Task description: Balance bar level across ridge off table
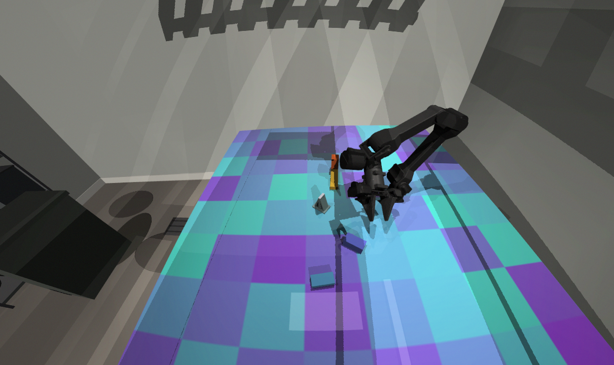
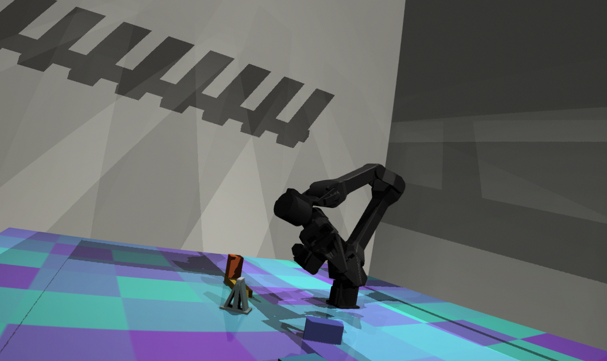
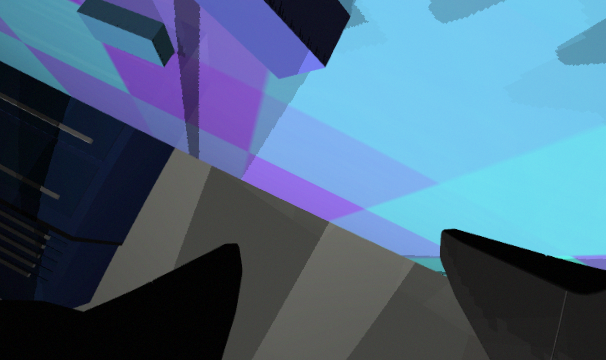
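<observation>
The dark blue block lies 6 cm ahead of my gripper tip, 2 cm to the left of it and 9 cm below it. The rest, counted from my gripper tip: flat light blue block 17 cm ahead, 13 cm to the left, 10 cm below.
</observation>
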